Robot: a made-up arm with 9 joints. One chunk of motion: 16 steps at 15 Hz.
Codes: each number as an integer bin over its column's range. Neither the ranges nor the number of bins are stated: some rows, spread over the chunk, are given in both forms.
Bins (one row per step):
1: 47 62 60 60 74 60
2: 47 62 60 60 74 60
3: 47 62 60 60 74 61
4: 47 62 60 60 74 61
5: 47 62 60 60 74 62
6: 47 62 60 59 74 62
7: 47 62 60 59 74 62
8: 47 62 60 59 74 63
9: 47 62 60 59 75 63
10: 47 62 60 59 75 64
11: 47 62 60 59 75 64
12: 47 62 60 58 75 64
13: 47 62 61 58 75 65
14: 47 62 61 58 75 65
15: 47 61 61 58 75 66
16: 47 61 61 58 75 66
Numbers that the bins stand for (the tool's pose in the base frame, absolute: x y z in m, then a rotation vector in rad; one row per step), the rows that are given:
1: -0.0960 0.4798 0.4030 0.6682 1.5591 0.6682
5: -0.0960 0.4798 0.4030 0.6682 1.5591 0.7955
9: -0.0960 0.4798 0.4030 0.6045 1.6227 0.8591
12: -0.0960 0.4798 0.4030 0.5409 1.6227 0.9227
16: -0.0960 0.4414 0.4414 0.5409 1.6227 1.0500
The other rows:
2: -0.0960 0.4798 0.4030 0.6682 1.5591 0.6682
3: -0.0960 0.4798 0.4030 0.6682 1.5591 0.7318
4: -0.0960 0.4798 0.4030 0.6682 1.5591 0.7318
6: -0.0960 0.4798 0.4030 0.6045 1.5591 0.7955
7: -0.0960 0.4798 0.4030 0.6045 1.5591 0.7955
8: -0.0960 0.4798 0.4030 0.6045 1.5591 0.8591
10: -0.0960 0.4798 0.4030 0.6045 1.6227 0.9227
11: -0.0960 0.4798 0.4030 0.6045 1.6227 0.9227
13: -0.0960 0.4798 0.4414 0.5409 1.6227 0.9864
14: -0.0960 0.4798 0.4414 0.5409 1.6227 0.9864
15: -0.0960 0.4414 0.4414 0.5409 1.6227 1.0500

